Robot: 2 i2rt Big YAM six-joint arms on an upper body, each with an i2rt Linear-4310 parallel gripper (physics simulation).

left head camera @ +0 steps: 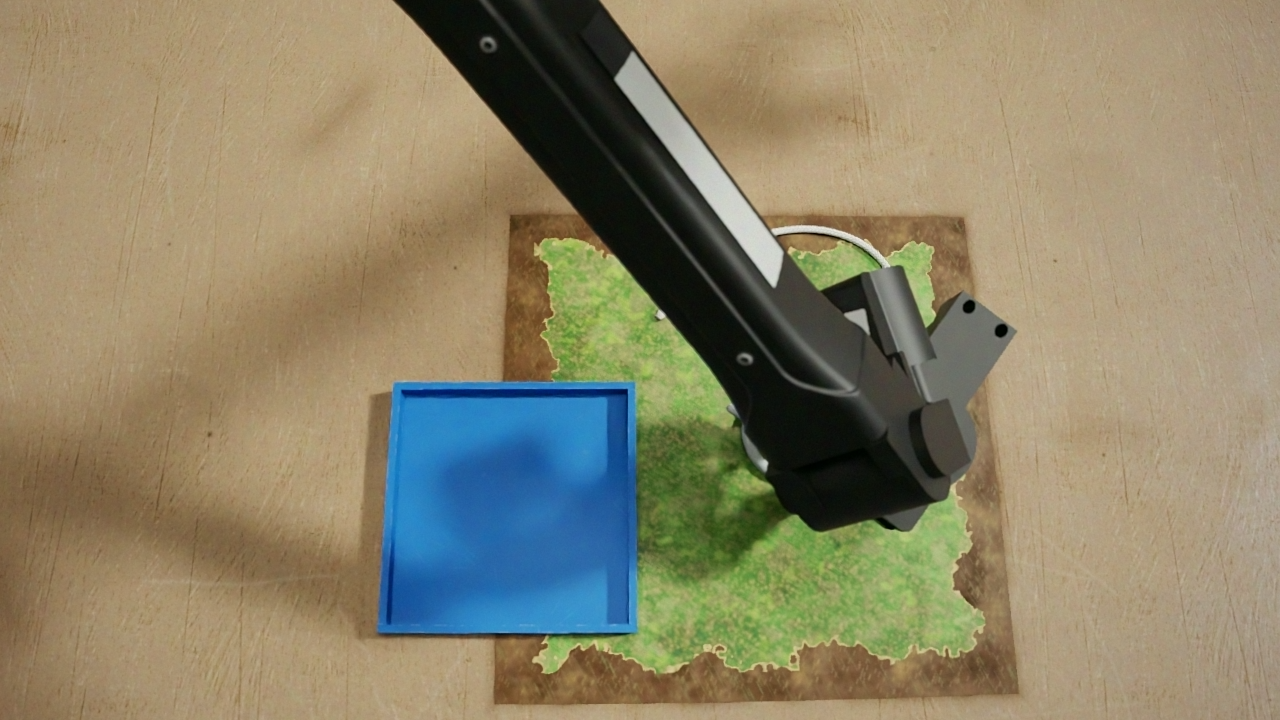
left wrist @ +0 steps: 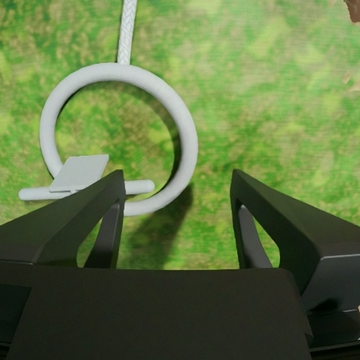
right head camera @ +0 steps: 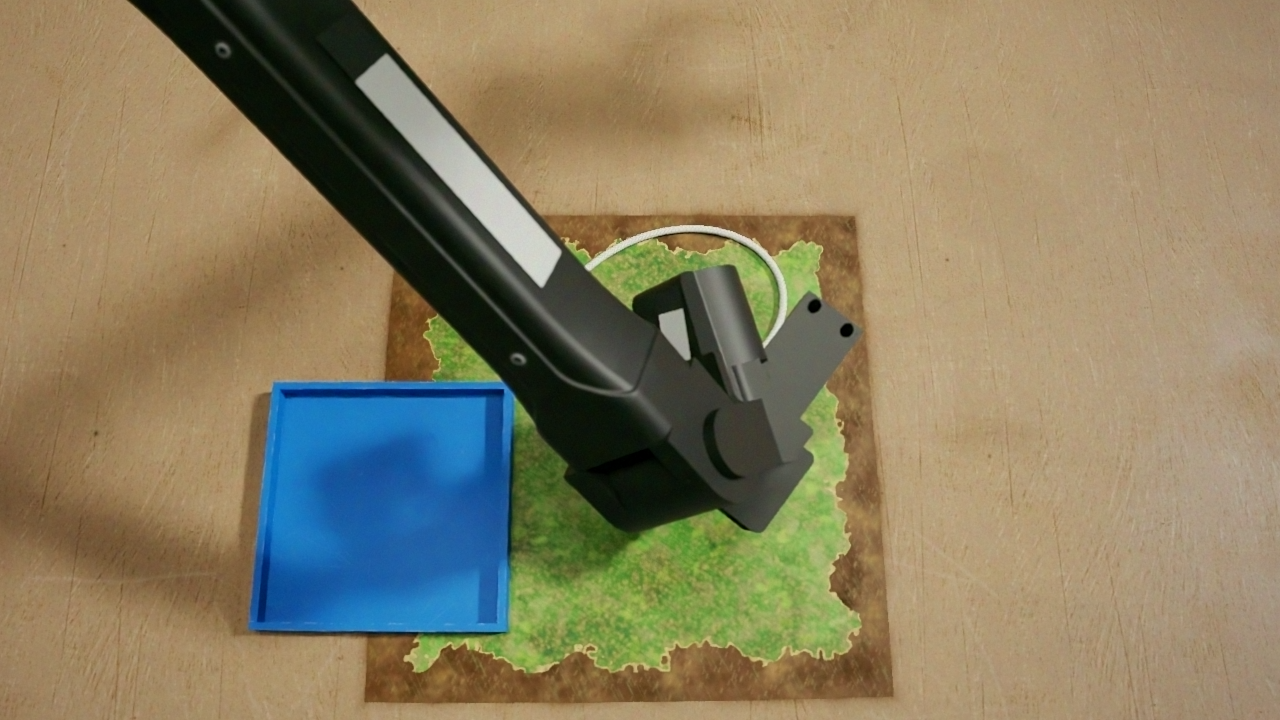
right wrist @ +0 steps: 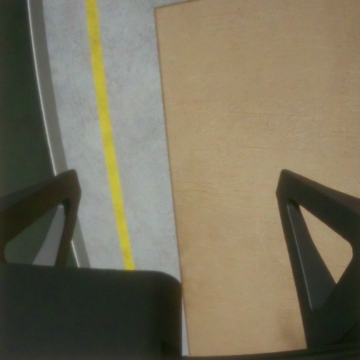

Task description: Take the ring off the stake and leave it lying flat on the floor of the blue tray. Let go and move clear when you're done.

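The light grey ring (left wrist: 188, 135) (left head camera: 754, 458) lies around the stake on the green mat. The stake (left wrist: 80, 172) has a flat plate and a crossbar that reaches across the ring's lower left part in the left wrist view. A white rope runs up to the ring. My left gripper (left wrist: 177, 180) is partly open and empty above the mat; its left finger covers part of the stake and the ring's lower edge. My left arm hides the ring in the right head view. The blue tray (left head camera: 514, 387) (right head camera: 389, 386) is empty. My right gripper (right wrist: 178, 180) is wide open and empty.
The white rope (left head camera: 827, 231) (right head camera: 689, 229) (left wrist: 127, 30) curves over the back of the mat (left head camera: 760, 682) (right head camera: 626, 685). The tray overlaps the mat's left edge. My right gripper is over the table's edge (right wrist: 240, 125), beside a grey floor with a yellow line (right wrist: 107, 135).
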